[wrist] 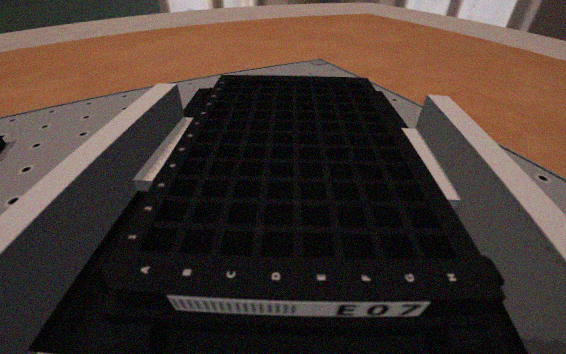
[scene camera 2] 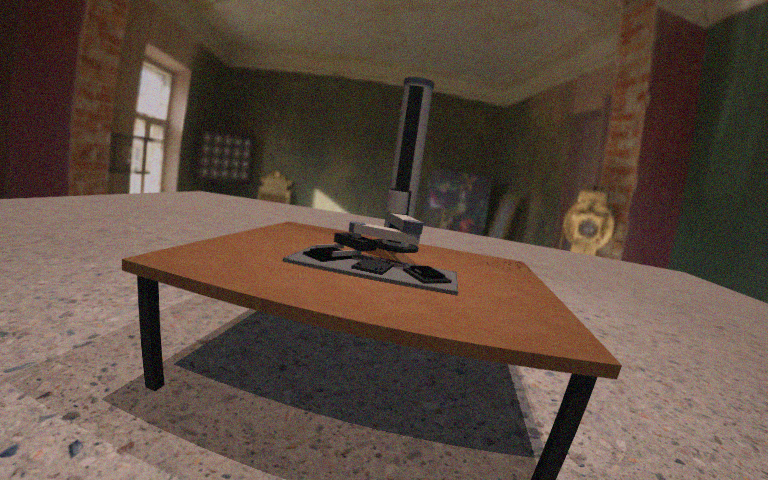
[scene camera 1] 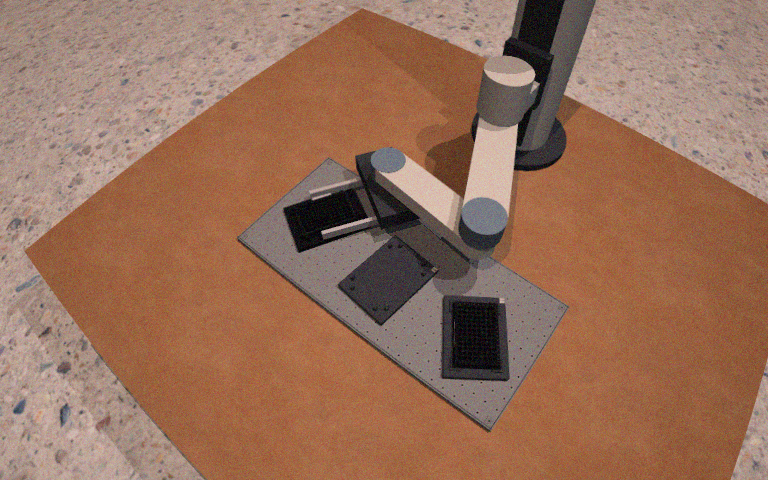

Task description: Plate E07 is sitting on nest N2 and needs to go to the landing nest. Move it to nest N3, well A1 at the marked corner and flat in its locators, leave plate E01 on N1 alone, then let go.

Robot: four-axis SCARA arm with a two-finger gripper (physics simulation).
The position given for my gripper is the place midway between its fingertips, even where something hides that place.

In view: my gripper (scene camera 2: 324, 250) and a grey perforated baseplate (scene camera 2: 396, 272).
My gripper also shows in the wrist view (wrist: 298, 109). The grey perforated baseplate also shows in the wrist view (wrist: 43, 139).
